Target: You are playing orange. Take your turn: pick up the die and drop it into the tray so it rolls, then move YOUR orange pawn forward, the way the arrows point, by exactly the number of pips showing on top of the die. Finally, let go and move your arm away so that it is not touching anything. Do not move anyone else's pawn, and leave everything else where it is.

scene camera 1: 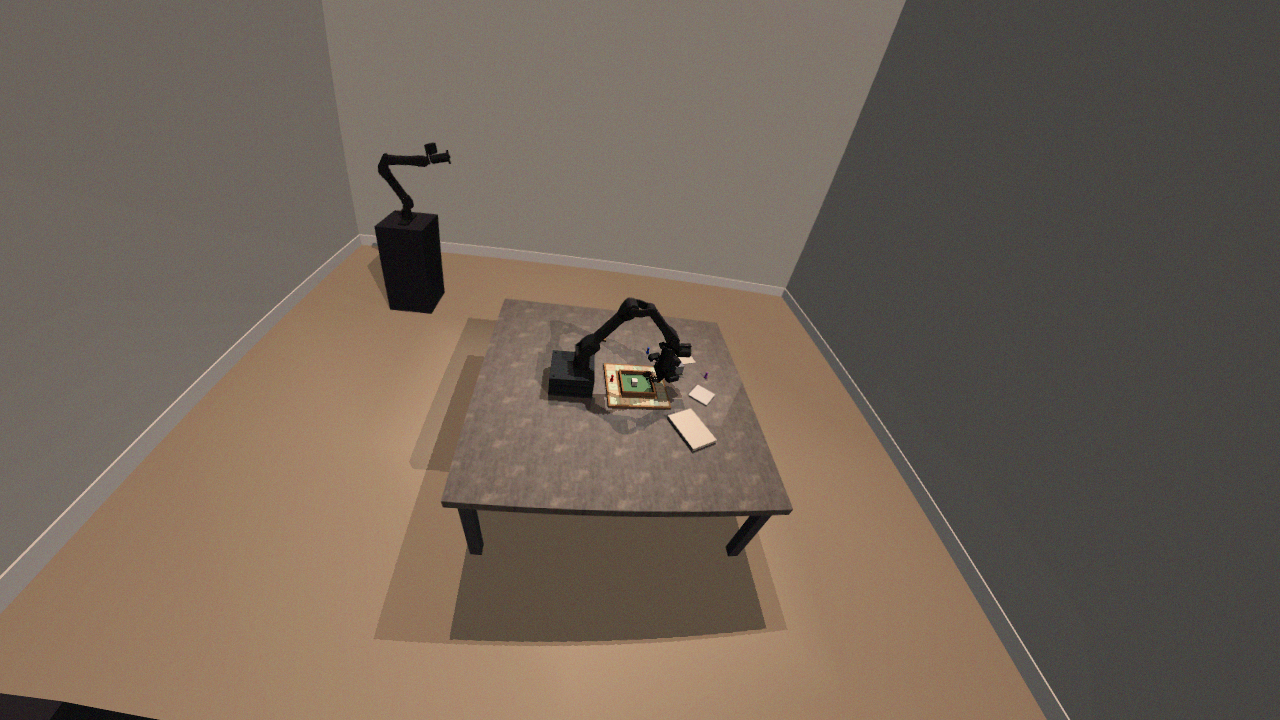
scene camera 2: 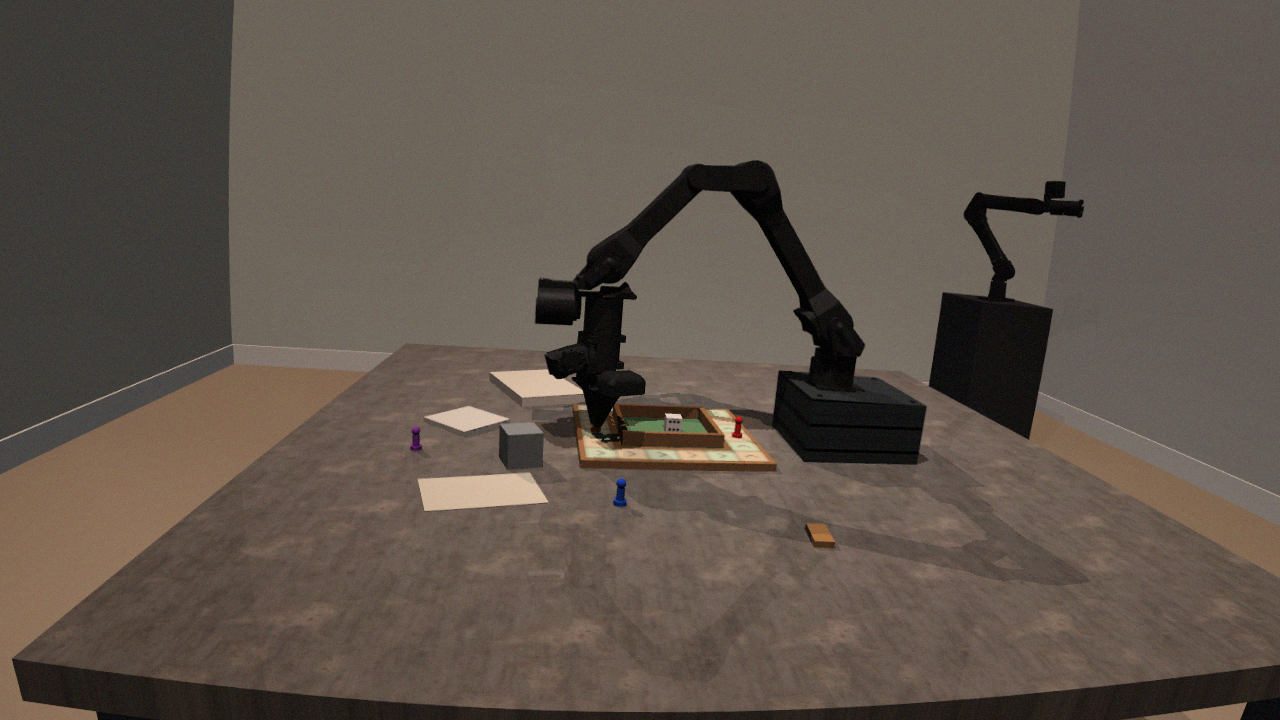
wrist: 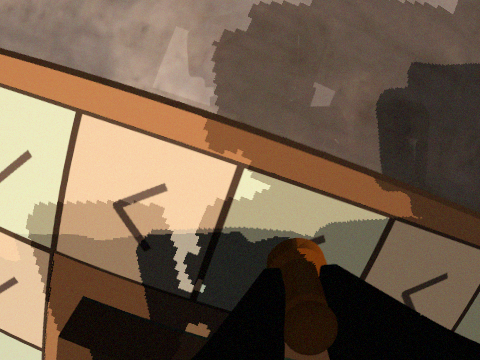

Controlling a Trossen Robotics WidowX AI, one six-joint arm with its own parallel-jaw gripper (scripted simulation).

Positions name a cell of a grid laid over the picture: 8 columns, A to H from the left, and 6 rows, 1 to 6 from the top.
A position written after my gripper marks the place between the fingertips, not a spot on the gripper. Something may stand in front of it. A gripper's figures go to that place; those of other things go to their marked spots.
Labels:
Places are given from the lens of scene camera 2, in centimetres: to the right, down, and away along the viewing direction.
my gripper (scene camera 2: D4): -7, 10, 108
grey cube (scene camera 2: D4): -16, 12, 94

